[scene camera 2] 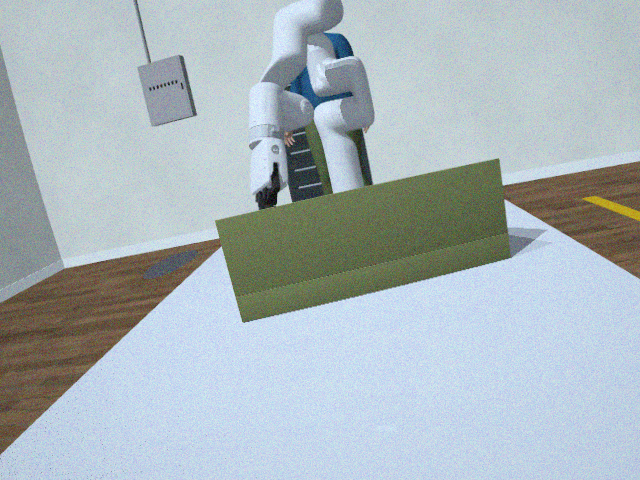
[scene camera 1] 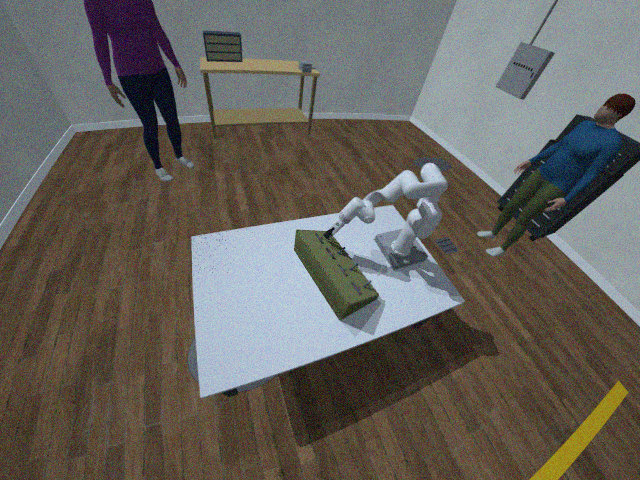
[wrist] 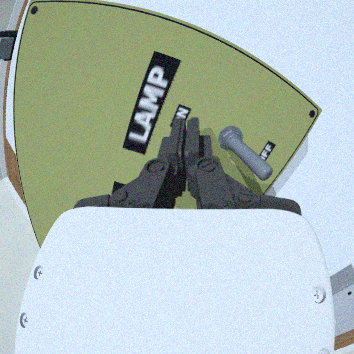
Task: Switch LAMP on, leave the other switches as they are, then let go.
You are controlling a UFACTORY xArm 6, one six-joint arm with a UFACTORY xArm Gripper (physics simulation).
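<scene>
The olive switch box stands on the white table. In the wrist view the LAMP label is at the upper middle. The grey LAMP lever leans toward its OFF label. My gripper is shut and empty. Its tips are low over the LAMP end of the panel, on the ON side of the lever, and partly cover the ON label. A gap shows between fingers and lever in the wrist view. The box hides the levers in scene camera 2.
Other levers stand along the box. The white table carries the box and the arm's base plate. A person in purple and one in blue stand away from the table.
</scene>
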